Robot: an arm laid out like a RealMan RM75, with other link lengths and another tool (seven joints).
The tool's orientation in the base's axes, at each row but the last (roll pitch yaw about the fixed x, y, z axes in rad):
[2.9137 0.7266 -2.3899]
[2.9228 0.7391 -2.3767]
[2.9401 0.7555 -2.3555]
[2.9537 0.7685 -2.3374]
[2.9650 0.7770 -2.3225]
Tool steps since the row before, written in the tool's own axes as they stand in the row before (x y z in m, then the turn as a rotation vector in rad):
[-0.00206 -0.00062 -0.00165 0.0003 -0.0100 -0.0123]
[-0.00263 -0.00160 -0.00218 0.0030 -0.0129 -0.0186]
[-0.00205 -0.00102 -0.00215 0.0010 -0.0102 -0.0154]
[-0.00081 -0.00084 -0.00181 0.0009 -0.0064 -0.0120]
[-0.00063 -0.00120 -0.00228 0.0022 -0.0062 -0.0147]
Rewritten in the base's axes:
[0.00108 -0.00033 0.00247 0.0037 -0.0137 0.0071]
[0.00195 -0.00095 0.00309 0.0025 -0.0207 0.0093]
[0.00114 -0.00088 0.00279 0.0024 -0.0161 0.0088]
[0.00046 -0.00120 0.00173 0.0006 -0.0117 0.0070]
[0.00049 -0.00179 0.00189 -0.0011 -0.0139 0.0080]

